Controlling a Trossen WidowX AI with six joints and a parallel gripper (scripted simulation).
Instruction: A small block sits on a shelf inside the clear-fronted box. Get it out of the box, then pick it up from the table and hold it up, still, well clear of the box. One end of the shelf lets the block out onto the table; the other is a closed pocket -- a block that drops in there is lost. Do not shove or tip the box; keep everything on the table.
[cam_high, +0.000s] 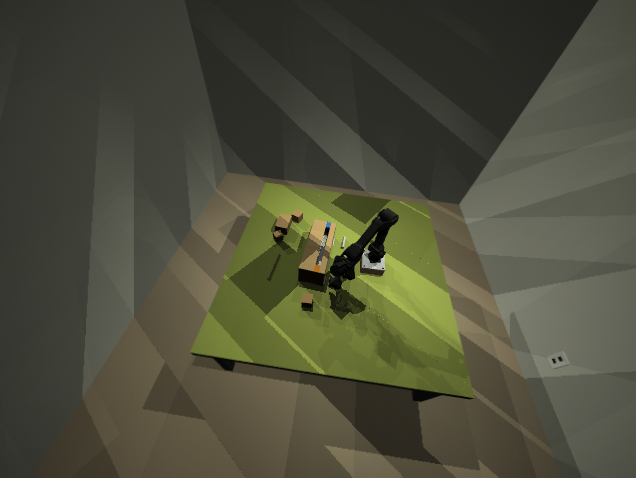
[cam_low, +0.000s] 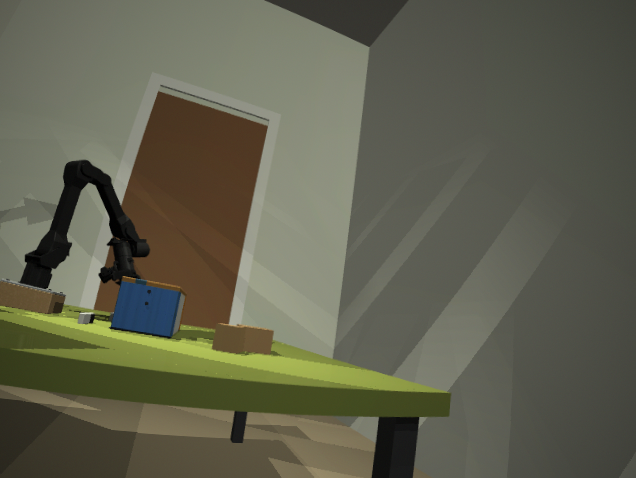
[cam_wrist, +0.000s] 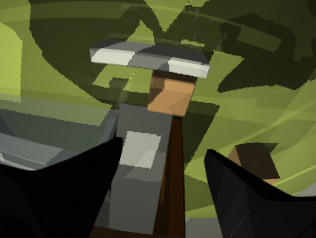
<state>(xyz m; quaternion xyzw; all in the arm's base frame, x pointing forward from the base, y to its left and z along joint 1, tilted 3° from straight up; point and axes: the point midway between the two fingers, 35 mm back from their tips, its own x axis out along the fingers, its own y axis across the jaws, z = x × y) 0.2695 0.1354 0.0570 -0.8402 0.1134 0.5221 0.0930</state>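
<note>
My gripper tip is 50 mm above the brown block and 20 mm past it. Round my gripper tip: clear-fronted box (180 mm to the right, 10 mm below, 10 mm ahead); then thin stick (320 mm ahead, 130 mm to the right, 60 mm below).
</note>
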